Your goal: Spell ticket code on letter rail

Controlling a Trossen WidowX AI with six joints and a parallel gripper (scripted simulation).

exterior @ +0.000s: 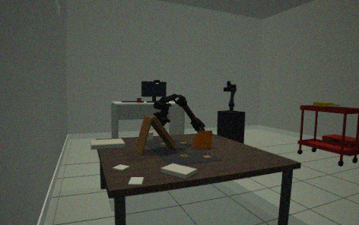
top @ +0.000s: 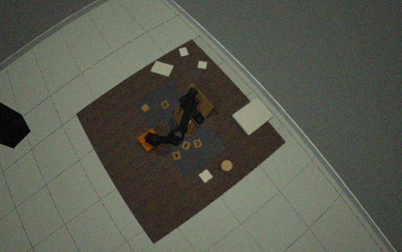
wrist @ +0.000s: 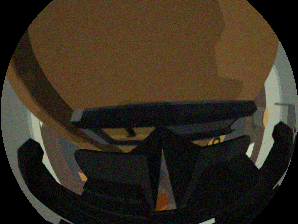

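Now: gripper tip 9 cm above the white ticket and 6 cm past it. Round my gripper tip: tan letter tile (3 cm to the left, 1 cm ahead); white slab (35 cm ahead, 34 cm to the right, 15 cm below); white pad (53 cm to the left, 16 cm below, 14 cm ahead).
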